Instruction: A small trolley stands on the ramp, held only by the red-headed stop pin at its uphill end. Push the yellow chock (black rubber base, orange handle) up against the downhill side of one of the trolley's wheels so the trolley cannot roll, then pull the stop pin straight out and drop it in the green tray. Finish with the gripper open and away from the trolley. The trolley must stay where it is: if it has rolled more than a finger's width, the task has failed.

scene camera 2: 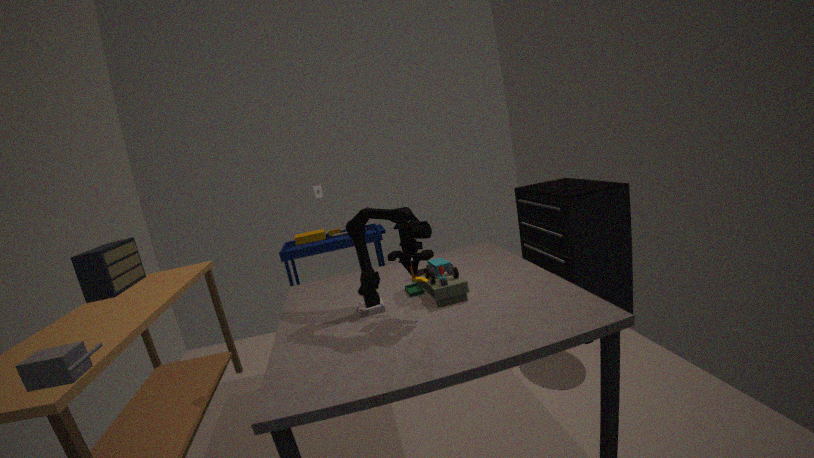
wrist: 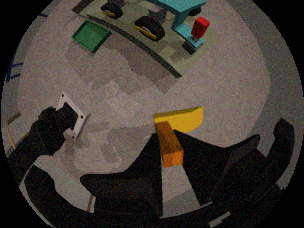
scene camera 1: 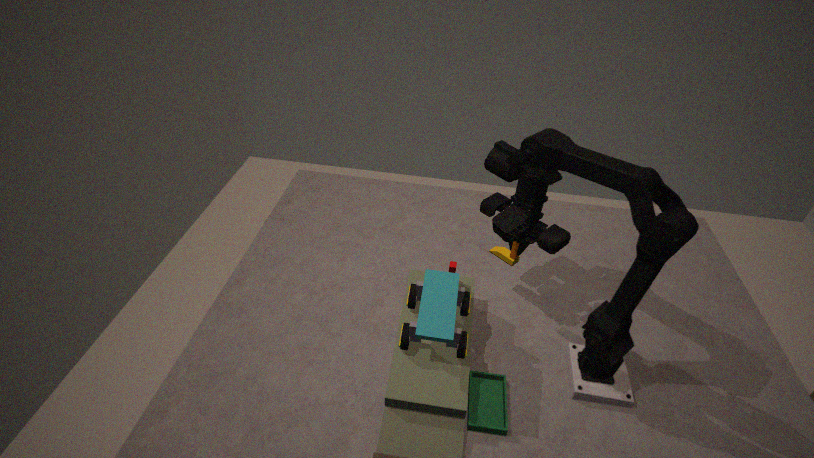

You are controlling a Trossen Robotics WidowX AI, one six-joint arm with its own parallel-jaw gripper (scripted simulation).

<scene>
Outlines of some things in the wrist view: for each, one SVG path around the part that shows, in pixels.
My gripper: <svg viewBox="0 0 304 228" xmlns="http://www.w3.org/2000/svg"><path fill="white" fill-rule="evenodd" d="M295 127L281 117L273 130L275 141L267 158L256 149L260 134L253 134L251 138L248 137L228 147L220 147L173 130L179 138L180 146L183 146L184 162L181 166L187 173L193 193L199 199L197 202L200 206L207 206L171 218L159 218L163 217L163 171L156 133L149 137L151 139L127 171L81 175L81 185L96 198L93 214L68 203L67 199L57 193L55 182L47 171L32 165L28 175L25 175L25 189L29 201L52 226L48 225L51 228L255 228L267 217L285 191L284 187L281 190L276 182L291 161L295 146ZM229 211L229 214L231 214L229 217L221 219L219 225L209 227L211 226L209 222Z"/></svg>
A yellow chock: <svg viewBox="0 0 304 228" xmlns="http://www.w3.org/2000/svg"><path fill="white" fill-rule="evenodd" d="M203 106L195 107L195 109L188 107L188 109L152 114L164 167L181 165L184 162L183 146L180 146L179 138L176 137L173 130L185 133L185 131L191 131L203 123Z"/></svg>
</scene>
